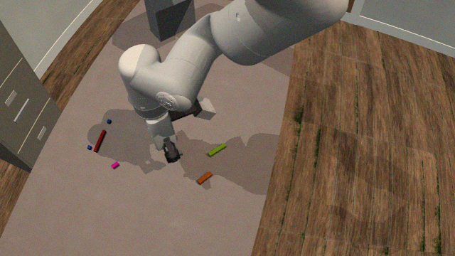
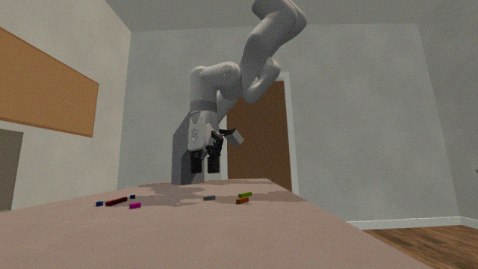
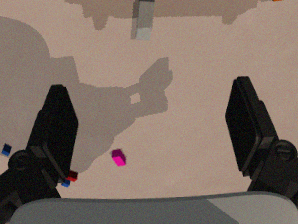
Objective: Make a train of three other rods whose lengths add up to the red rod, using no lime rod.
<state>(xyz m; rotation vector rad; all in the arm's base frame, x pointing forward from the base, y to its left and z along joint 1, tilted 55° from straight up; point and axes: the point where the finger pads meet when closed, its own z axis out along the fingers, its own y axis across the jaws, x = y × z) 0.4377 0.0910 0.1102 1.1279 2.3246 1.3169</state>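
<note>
Right now my hand is 220 mm to the left of the red rod, 80 mm above it and 60 mm short of it. Round my hand: lime rod (100 mm to the left, 80 mm below, 70 mm behind); grey rod (80 mm below, 10 mm to the left, 10 mm behind); orange rod (100 mm to the left, 80 mm below, 10 mm ahead).
</note>
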